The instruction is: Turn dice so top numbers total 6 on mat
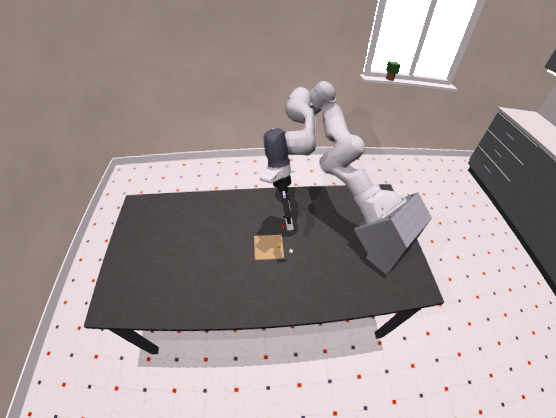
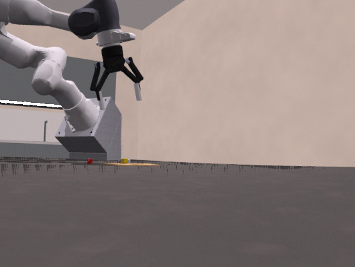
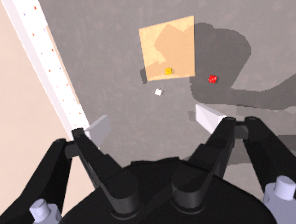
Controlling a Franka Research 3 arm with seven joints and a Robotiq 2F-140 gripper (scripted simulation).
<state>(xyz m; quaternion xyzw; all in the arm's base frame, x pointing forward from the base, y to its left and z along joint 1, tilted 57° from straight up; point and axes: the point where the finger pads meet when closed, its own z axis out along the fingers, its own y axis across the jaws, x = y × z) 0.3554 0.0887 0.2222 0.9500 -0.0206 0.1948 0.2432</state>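
Now: hand 3 cm past the red die, 11 cm to the left of it and 21 cm above it. Also, from my hand: tan mat 8 cm ahead, 2 cm to the right, 22 cm below; yellow die 4 cm ahead, 1 cm to the right, 21 cm below; white die 1 cm behind, 5 cm to the left, 21 cm below.
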